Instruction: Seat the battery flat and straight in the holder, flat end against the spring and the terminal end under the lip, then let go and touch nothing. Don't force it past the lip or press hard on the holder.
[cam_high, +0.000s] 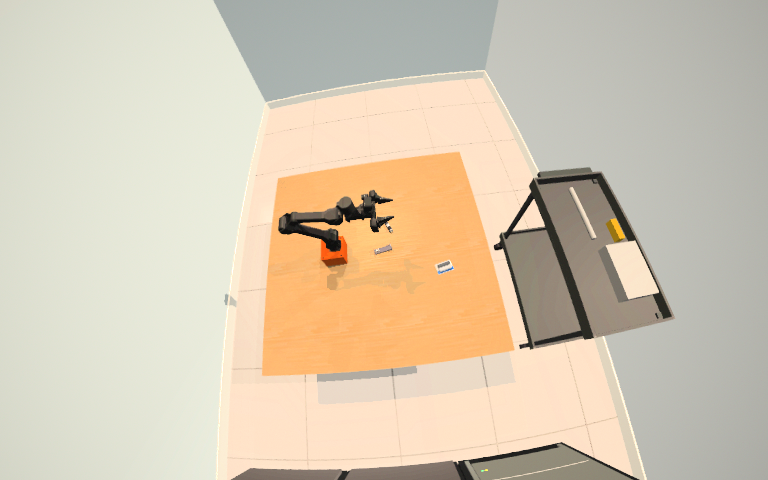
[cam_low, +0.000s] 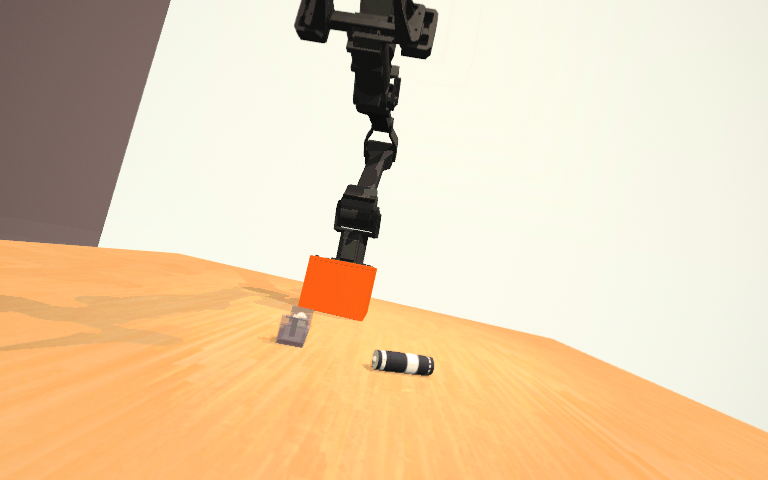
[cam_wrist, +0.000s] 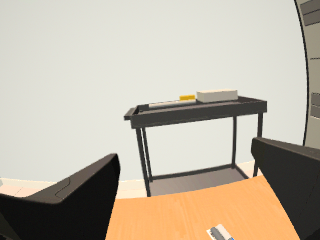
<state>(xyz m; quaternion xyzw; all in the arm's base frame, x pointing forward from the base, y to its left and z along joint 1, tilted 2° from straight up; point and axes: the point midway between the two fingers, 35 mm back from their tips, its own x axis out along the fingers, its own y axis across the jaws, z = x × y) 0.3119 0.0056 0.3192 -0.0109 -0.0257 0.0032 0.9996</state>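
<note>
The battery lies 5 cm behind my gripper tip, 14 cm to the left of it and 42 cm below it. From my gripper tip the other things lie so: white card (24 cm ahead, 13 cm to the right, 42 cm below).
</note>
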